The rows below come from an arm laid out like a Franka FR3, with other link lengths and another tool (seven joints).
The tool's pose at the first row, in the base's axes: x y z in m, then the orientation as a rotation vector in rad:
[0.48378, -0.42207, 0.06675, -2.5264, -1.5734, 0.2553]
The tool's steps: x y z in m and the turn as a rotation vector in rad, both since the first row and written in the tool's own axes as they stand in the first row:
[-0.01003, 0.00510, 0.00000, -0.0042, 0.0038, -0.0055]
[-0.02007, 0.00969, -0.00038, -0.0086, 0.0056, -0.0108]
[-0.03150, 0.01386, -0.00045, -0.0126, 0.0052, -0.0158]
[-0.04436, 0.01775, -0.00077, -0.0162, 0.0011, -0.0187]
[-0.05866, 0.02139, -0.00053, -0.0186, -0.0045, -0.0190]
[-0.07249, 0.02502, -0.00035, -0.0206, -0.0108, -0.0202]
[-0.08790, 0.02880, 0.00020, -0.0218, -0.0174, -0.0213]
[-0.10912, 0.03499, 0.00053, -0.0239, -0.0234, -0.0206]
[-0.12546, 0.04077, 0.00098, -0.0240, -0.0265, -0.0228]
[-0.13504, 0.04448, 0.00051, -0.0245, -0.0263, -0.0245]
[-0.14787, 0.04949, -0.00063, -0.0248, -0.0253, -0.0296]
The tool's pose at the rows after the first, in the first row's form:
[0.48388, -0.43331, 0.06626, -2.5238, -1.5809, 0.2466]
[0.48361, -0.44435, 0.06625, -2.5221, -1.5891, 0.2404]
[0.48230, -0.45645, 0.06612, -2.5209, -1.5974, 0.2374]
[0.48019, -0.46972, 0.06638, -2.5221, -1.6043, 0.2398]
[0.47711, -0.48415, 0.06625, -2.5251, -1.6080, 0.2453]
[0.47423, -0.49816, 0.06614, -2.5272, -1.6128, 0.2520]
[0.47072, -0.51364, 0.06574, -2.5289, -1.6172, 0.2596]
[0.46684, -0.53540, 0.06540, -2.5326, -1.6197, 0.2661]
[0.46469, -0.55259, 0.06471, -2.5316, -1.6236, 0.2698]
[0.46388, -0.56284, 0.06496, -2.5304, -1.6258, 0.2690]
[0.46294, -0.57660, 0.06577, -2.5259, -1.6319, 0.2668]

